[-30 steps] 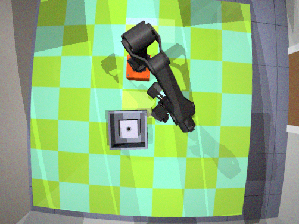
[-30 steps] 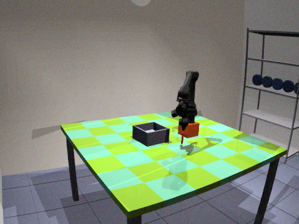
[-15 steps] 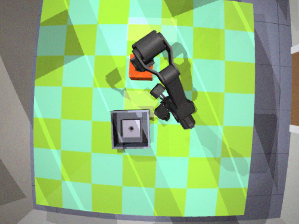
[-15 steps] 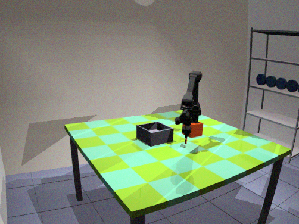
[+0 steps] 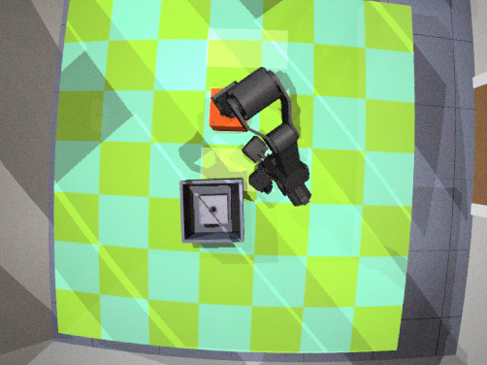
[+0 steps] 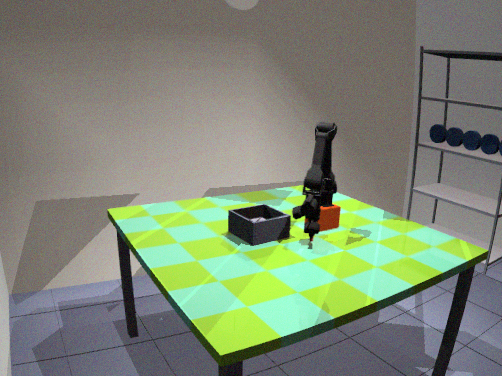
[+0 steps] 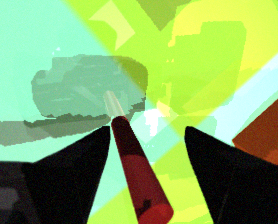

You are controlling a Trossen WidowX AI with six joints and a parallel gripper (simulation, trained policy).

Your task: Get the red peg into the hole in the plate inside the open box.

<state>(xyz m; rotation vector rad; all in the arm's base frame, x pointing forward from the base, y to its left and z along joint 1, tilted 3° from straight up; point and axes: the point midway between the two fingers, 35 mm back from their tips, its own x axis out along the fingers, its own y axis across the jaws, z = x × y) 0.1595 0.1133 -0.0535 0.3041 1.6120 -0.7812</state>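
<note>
The red peg is 20 mm above my gripper tip, 10 mm to the left of it and 10 mm ahead of it. The rest, counted from my gripper tip: pale plate 160 mm ahead, 150 mm to the right, 20 mm above; then dark box 160 mm ahead, 150 mm to the right.
</note>
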